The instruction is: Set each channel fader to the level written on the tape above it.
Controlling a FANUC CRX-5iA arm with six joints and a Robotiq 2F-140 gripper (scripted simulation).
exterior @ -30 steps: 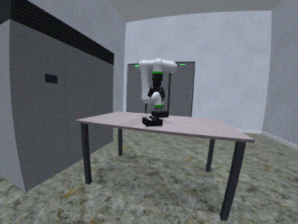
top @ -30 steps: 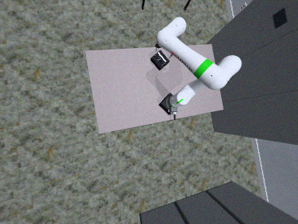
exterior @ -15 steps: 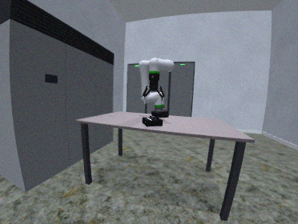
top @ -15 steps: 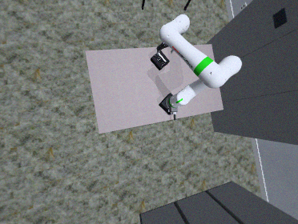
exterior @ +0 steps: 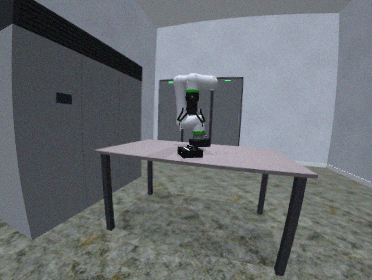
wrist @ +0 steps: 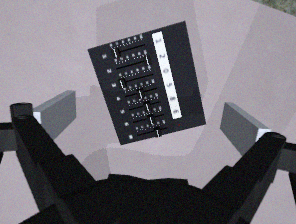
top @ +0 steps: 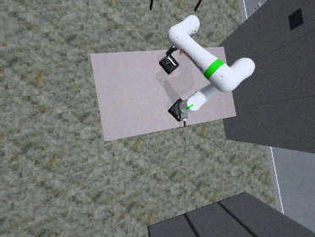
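Right now my hand is 120 mm above the channel 2 cap, 30 mm short of it and 20 mm to the right of it. From my hand the other things lie so: channel 3 cap (120 mm below, 40 mm to the left, 10 mm behind); master fader cap (120 mm below, 60 mm behind, 40 mm to the right); channel 1 cap (120 mm below, 60 mm to the left, 20 mm ahead).
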